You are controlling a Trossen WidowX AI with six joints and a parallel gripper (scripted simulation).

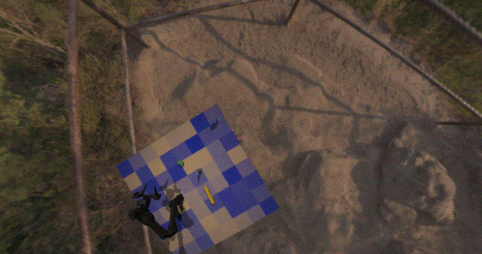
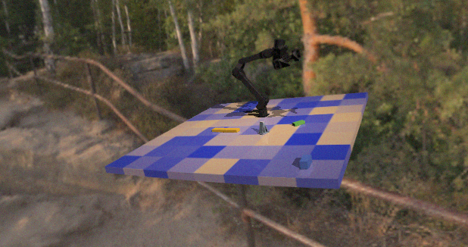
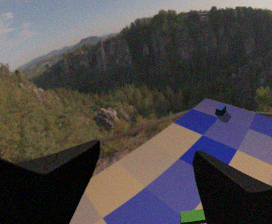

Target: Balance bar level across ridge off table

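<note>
Now: gripper tip 440 mm to the left of the yellow bar, 340 mm above it and 190 mm short of it. The rest, counted from my gripper tip: blue cube (640 mm ahead, 330 mm below, 190 mm to the left); green block (340 mm below, 110 mm ahead, 10 mm to the left).
</note>
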